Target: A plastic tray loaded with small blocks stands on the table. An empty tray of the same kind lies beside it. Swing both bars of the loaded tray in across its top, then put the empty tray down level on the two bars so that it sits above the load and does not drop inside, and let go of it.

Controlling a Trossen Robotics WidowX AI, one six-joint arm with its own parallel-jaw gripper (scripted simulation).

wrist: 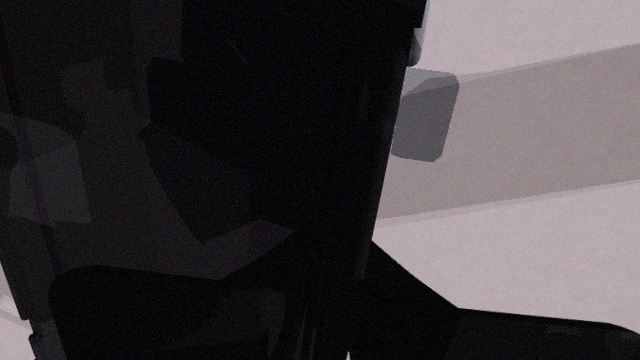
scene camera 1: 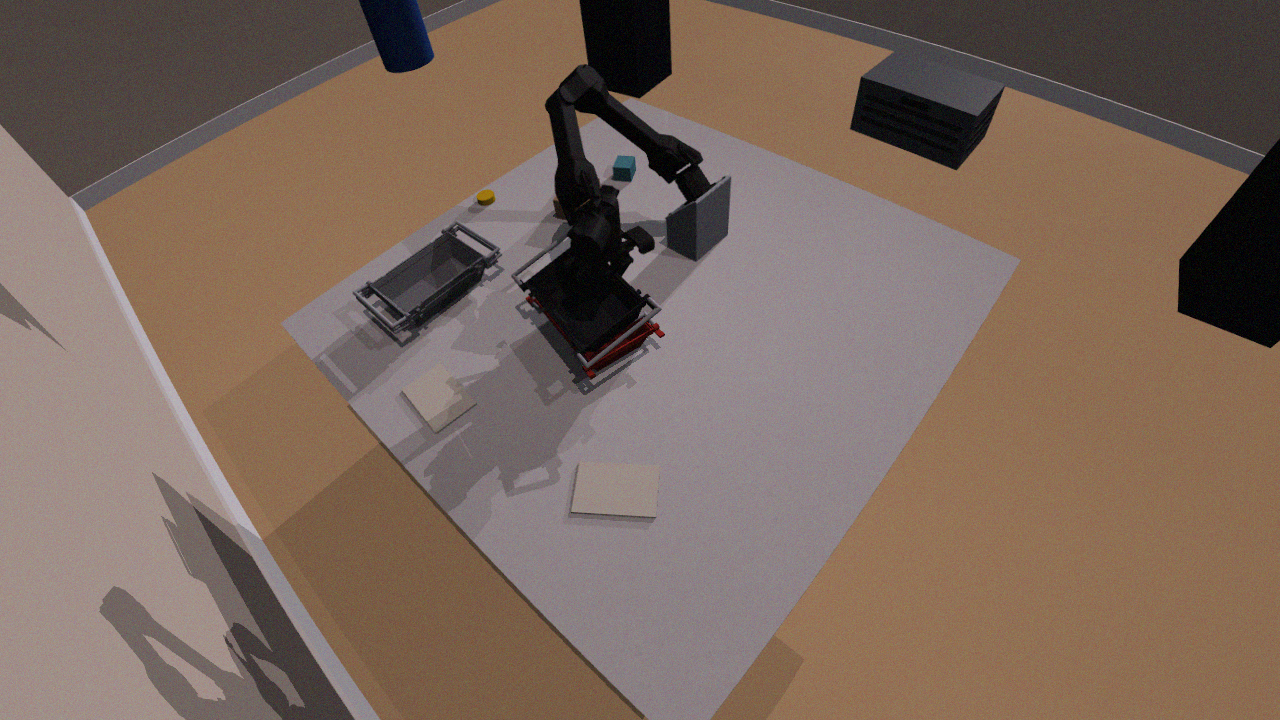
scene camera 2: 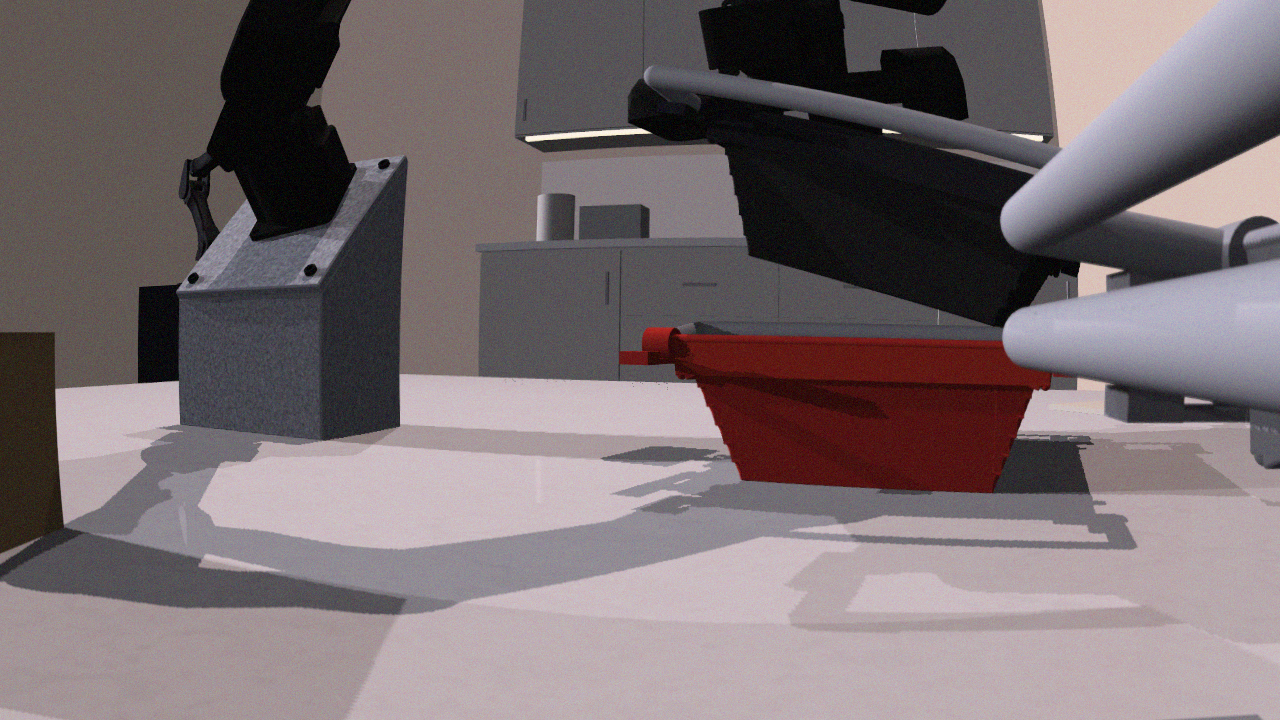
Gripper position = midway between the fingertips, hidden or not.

Observation:
In view: the gripper (scene camera 1: 612, 285) and a black tray (scene camera 2: 922, 224).
The black tray also shows in the wrist view (wrist: 191, 145) and in scene camera 1 (scene camera 1: 590, 315). The gripper also shows in the wrist view (wrist: 330, 232).

